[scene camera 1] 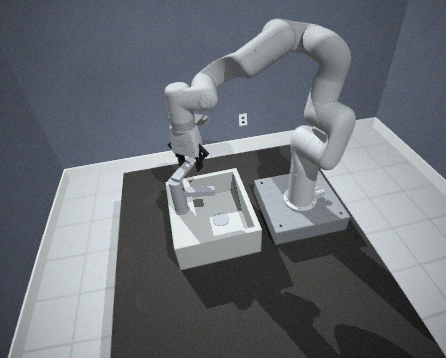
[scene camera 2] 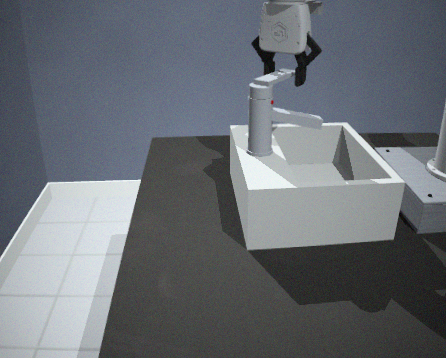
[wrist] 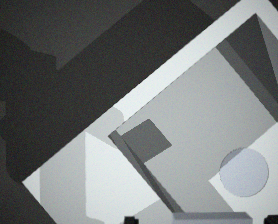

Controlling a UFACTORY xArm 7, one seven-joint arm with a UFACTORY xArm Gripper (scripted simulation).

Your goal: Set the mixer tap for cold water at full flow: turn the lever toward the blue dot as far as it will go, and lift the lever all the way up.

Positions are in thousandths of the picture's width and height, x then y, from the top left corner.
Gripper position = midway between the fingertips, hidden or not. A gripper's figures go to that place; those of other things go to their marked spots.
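Scene:
Gripper (scene camera 1: 429,465) at 105 cm from the lens; grey mixer tap (scene camera 1: 407,580) at 104 cm from the lens; white sink basin (scene camera 1: 485,638) at 113 cm from the lens.

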